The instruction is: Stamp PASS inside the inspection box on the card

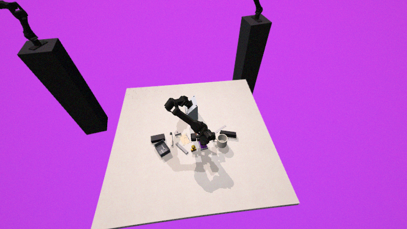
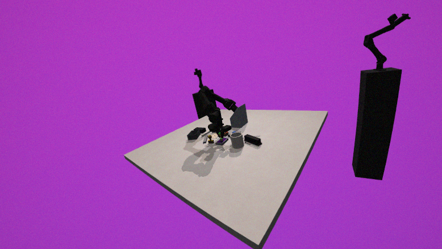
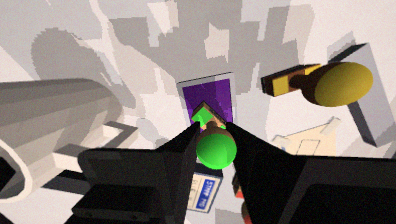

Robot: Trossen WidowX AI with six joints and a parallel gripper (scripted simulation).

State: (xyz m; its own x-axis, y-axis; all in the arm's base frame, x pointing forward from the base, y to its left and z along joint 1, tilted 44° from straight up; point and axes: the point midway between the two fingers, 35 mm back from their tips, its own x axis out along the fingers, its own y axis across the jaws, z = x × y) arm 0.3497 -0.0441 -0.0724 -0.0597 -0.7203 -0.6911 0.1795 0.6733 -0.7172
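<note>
The green-knobbed stamp is right at my gripper tip. The rest, counted from my gripper tip: purple ink pad (3 cm below); then blue-knobbed stamp (8 cm to the left, 7 cm behind, 2 cm below); then yellow-knobbed stamp (8 cm to the right, 2 cm below, 2 cm ahead).
</note>
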